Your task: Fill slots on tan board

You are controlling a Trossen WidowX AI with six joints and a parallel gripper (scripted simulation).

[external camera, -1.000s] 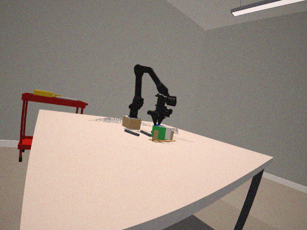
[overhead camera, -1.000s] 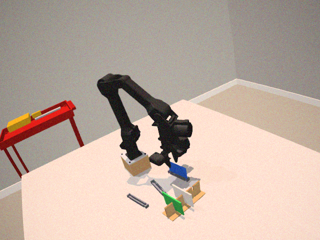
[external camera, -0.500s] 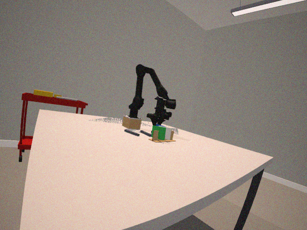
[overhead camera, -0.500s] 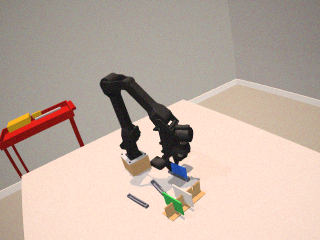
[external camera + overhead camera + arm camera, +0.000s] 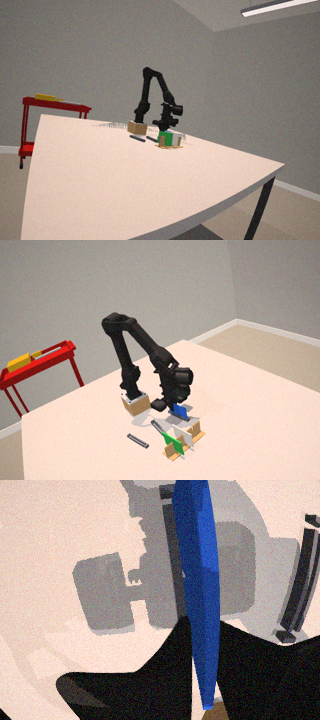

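The white board is 17 cm ahead of my gripper tip, 7 cm to the right of it and 2 cm above it. The rest, counted from my gripper tip: green board 18 cm ahead, 12 cm to the right, 2 cm above; tan board 17 cm ahead, 7 cm to the right; blue board 2 cm ahead, 1 cm to the left.
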